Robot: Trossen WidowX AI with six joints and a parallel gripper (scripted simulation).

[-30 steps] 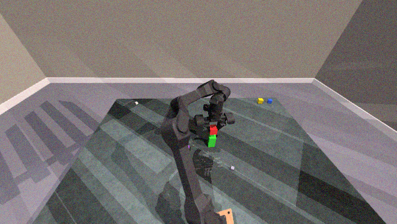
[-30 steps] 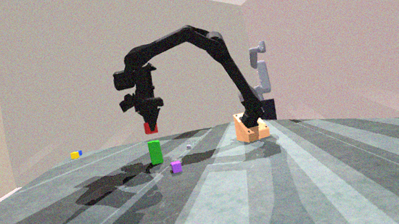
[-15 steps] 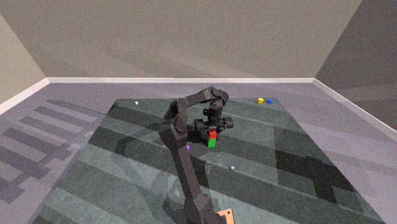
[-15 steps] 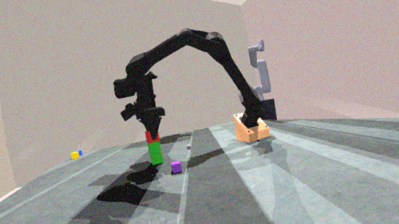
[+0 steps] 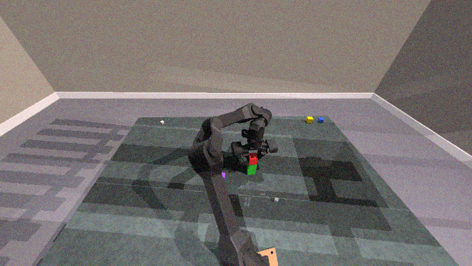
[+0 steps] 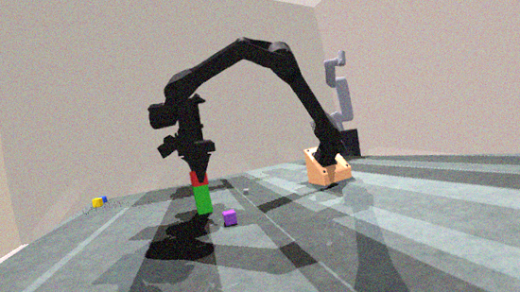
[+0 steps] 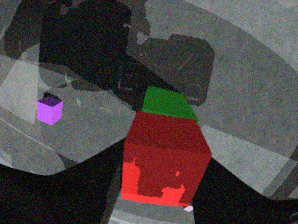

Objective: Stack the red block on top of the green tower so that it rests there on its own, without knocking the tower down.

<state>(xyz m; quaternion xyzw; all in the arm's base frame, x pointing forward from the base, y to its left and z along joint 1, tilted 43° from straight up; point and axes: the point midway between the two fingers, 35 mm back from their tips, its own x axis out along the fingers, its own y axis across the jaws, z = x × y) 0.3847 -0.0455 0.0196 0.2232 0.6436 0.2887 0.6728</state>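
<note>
Right now the red block is 10 mm above my gripper tip. The rest, counted from my gripper tip: blue cube (520 mm to the right, 410 mm ahead, 70 mm below); then purple cube (130 mm to the left, 70 mm below, 30 mm behind); then yellow cube (440 mm to the right, 410 mm ahead, 60 mm below).
</note>
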